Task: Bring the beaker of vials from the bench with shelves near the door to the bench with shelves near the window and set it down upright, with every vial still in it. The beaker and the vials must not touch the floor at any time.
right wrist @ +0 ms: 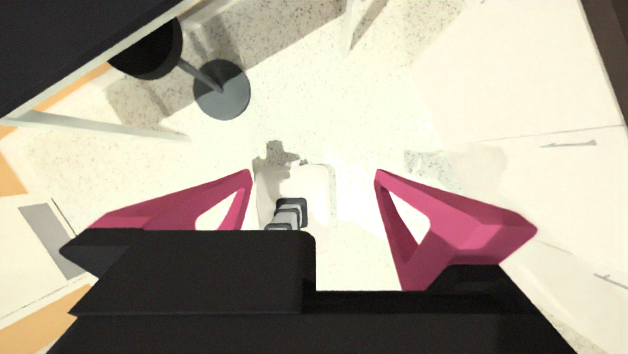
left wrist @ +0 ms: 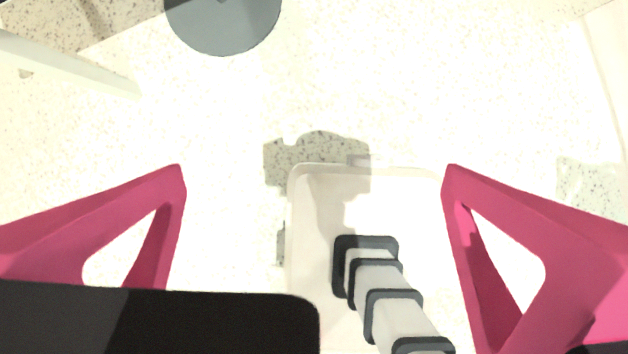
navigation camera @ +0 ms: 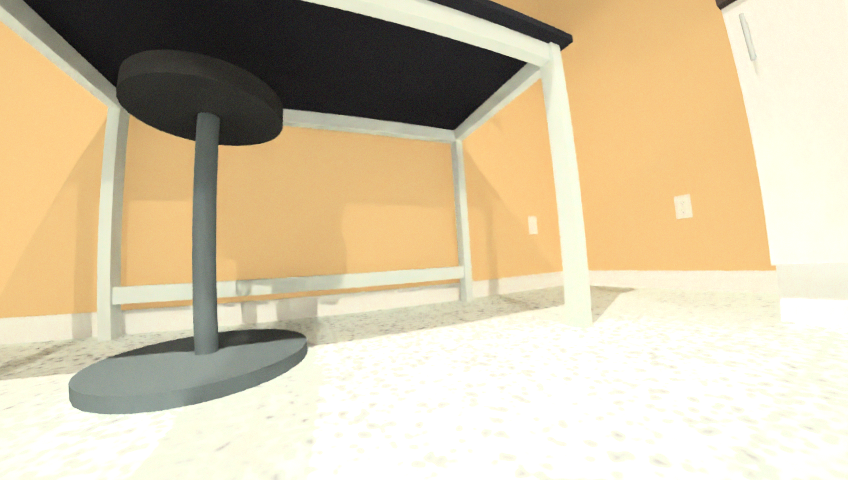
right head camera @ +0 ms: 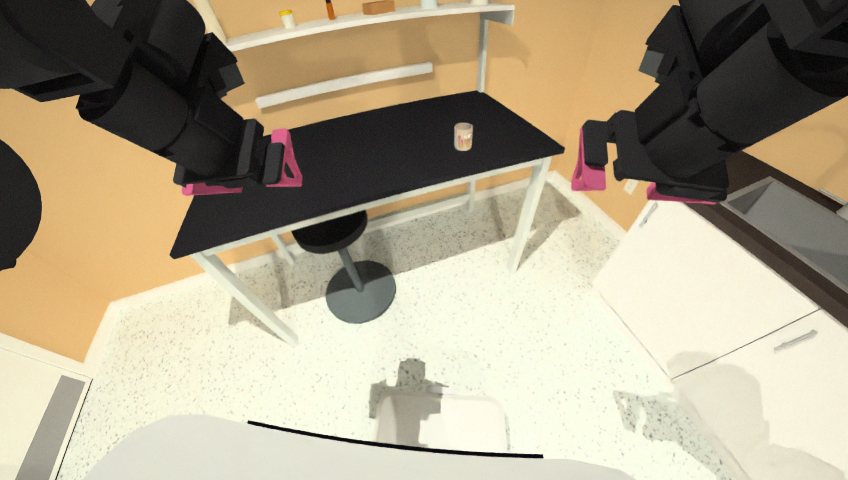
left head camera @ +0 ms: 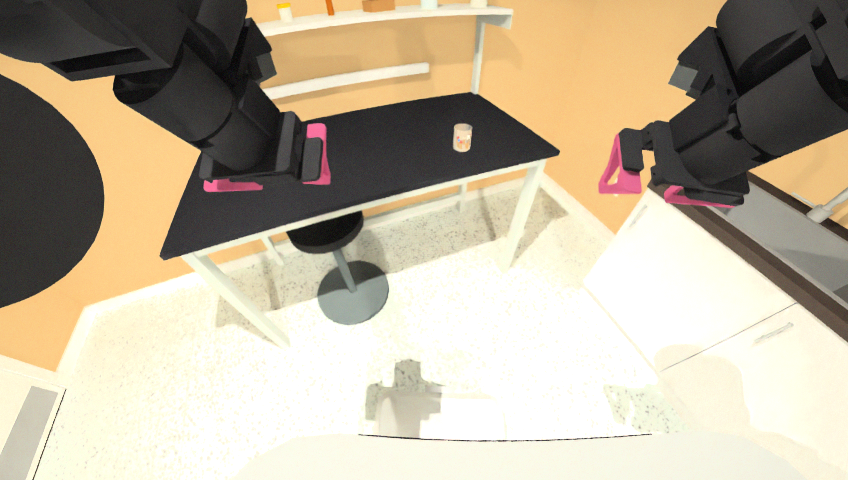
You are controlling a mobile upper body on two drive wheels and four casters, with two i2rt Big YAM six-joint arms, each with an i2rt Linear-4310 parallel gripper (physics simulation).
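Observation:
A clear beaker [left head camera: 462,137] [right head camera: 463,136] with small coloured vials inside stands upright on the black bench top [left head camera: 386,154] [right head camera: 380,154], toward its right end. The vials are too small to count. My left gripper [left head camera: 282,181] [right head camera: 254,185] [left wrist: 313,178] is open and empty; in the head views it overlaps the left part of the bench, well left of the beaker. My right gripper [left head camera: 653,191] [right head camera: 627,187] [right wrist: 313,175] is open and empty, to the right of the bench and beaker. The beaker does not show in the wrist views.
A stool [left head camera: 351,291] [right head camera: 360,291] [navigation camera: 205,237] stands partly under the bench. A shelf [left head camera: 392,14] [right head camera: 392,14] with small items is above the bench. White cabinets [left head camera: 684,279] [right head camera: 708,279] with a sink stand at right. A white panel with a grey plate [left head camera: 26,428] [right head camera: 50,428] is at lower left.

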